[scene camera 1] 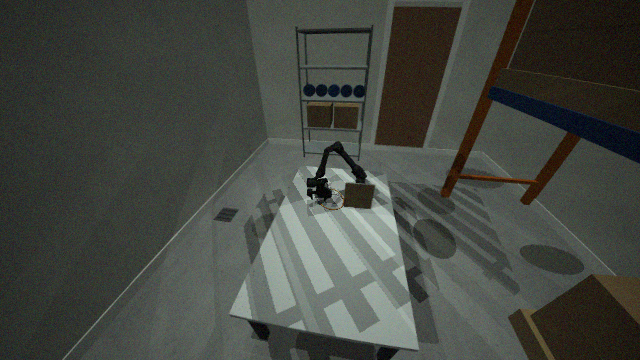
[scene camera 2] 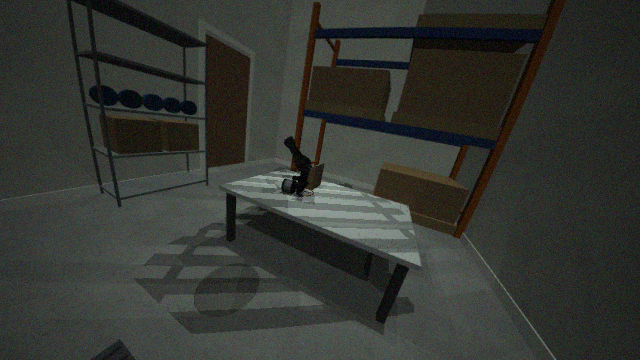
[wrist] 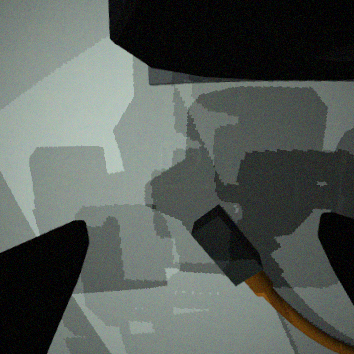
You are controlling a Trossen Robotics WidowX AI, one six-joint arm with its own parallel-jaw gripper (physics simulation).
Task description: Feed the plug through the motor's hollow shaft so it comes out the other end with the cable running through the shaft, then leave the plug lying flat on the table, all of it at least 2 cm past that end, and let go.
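Places are measured from the arm's base along level axes (x ahead, y left, z up), in metres.
Pixels of known places: gripper, fingertip midpoint: (scene camera 1: pixel 318 200) (scene camera 2: pixel 298 193) (wrist: pixel 203 228); arm's base, link origin: (scene camera 1: pixel 360 186) (scene camera 2: pixel 310 170).
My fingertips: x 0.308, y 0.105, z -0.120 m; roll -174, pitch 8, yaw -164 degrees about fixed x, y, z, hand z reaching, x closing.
Note:
Ahead of a thing's pixels: the offset from my fingertips to its top centre. "*": to the spot under its first point. Level surfaces: height alone.
The plug @[dx -0.012, dy +0.010, dz -0.007 m] (wrist: pixel 227 247) is a small dark block. It lies slanted on the table between the gripper's fingers in the wrist view, touching neither. Its orange cable (wrist: pixel 300 320) (scene camera 1: pixel 343 204) leaves its lower right end and curves in a loop on the table. My gripper (wrist: pixel 203 228) (scene camera 1: pixel 324 193) (scene camera 2: pixel 301 191) is open and empty, pointing down over the plug. The motor @[dx -0.011, dy -0.107, dz +0.081 m] (scene camera 2: pixel 287 186) is a dark cylinder with a pale band, close beside the gripper. A large black body @[* dx +0.005, dy -0.055, dz +0.041 m] (wrist: pixel 240 40), seemingly the motor, fills the top of the wrist view. Its shaft opening cannot be made out.
A brown upright panel (scene camera 1: pixel 359 195) (scene camera 2: pixel 315 176) stands on the table @[dz -0.021 m] (scene camera 1: pixel 345 270) (scene camera 2: pixel 350 220), beside the cable loop and near the arm's base. A metal shelf unit (scene camera 1: pixel 334 67) and an orange and blue rack (scene camera 2: pixel 400 131) stand off the table.

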